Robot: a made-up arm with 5 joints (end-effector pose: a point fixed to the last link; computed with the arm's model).
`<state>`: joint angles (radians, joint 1 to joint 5).
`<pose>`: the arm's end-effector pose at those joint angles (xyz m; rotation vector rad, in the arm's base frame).
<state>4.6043 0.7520 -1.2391 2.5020 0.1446</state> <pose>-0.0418 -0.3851 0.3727 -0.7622 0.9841 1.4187</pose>
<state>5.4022 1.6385 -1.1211 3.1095 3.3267</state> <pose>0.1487 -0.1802 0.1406 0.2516 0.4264 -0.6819</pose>
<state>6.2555 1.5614 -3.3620 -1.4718 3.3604</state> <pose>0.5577 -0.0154 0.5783 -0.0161 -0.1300 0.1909</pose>
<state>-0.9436 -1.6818 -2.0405 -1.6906 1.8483</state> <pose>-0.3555 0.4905 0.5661 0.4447 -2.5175 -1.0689</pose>
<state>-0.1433 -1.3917 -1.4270 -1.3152 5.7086</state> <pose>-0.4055 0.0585 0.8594 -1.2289 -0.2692 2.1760</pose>
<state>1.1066 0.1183 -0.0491 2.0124 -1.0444</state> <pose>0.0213 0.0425 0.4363 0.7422 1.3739 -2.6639</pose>
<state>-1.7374 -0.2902 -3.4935 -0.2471 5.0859</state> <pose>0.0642 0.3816 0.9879 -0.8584 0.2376 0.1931</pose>
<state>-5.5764 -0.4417 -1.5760 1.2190 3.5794</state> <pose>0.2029 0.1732 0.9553 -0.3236 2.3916 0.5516</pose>
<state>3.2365 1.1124 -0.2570 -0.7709 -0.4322</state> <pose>-0.2143 -0.0204 0.1749 -0.7967 2.9526 -0.0217</pose>
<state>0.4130 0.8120 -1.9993 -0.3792 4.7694</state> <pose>0.6397 0.2803 0.6349 1.0381 1.4936 1.5437</pose>
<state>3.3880 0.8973 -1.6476 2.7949 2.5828</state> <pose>-0.4554 -0.1145 0.3941 1.3917 0.5927 2.4453</pose>
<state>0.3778 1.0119 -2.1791 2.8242 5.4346</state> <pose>0.5130 0.2036 0.4393 -1.5691 -1.1042 2.0340</pose>
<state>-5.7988 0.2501 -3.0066 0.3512 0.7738</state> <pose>0.1857 0.0977 1.1702 -0.8433 0.1229 -1.7864</pose>
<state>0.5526 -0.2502 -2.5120 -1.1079 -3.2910</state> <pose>-0.0686 -0.0423 1.1140 0.2521 -0.6886 0.3851</pose>
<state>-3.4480 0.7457 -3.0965 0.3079 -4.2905</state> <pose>-0.4791 0.1516 1.0042 -1.1197 -0.5017 1.4966</pose>
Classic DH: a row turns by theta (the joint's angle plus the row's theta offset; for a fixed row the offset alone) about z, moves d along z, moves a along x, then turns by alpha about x. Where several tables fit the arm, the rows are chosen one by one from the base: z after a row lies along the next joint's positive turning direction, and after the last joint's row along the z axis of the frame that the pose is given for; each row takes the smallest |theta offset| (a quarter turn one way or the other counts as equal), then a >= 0, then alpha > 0; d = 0 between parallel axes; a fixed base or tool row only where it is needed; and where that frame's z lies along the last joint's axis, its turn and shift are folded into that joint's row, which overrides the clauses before.
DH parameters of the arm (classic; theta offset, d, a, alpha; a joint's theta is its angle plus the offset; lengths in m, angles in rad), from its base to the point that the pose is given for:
joint 1: 0 0.426 0 -1.5708
joint 2: -1.3844 0 0.3562 0
joint 3: -0.4092 0 -0.3168 0
joint 4: -1.348 0 -0.067 1.5708
joint 5: 3.1416 0.086 0 0

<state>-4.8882 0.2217 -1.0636 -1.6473 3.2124</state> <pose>0.0730 0.4110 0.7084 -0.4381 0.5621 1.4095</pose>
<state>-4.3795 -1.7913 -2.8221 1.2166 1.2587</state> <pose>0.2473 -0.7154 0.4410 0.2421 0.0809 0.0207</pose>
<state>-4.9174 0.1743 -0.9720 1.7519 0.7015</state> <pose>0.0742 0.3567 0.4892 2.1299 0.7346 -0.5959</pose>
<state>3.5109 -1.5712 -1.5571 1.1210 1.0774</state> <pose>0.3416 0.1322 0.8988 -0.4262 -1.1530 1.2774</pose>
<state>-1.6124 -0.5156 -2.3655 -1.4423 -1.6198</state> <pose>0.0087 0.2080 1.0503 -1.1822 -0.0044 -0.0798</pose>
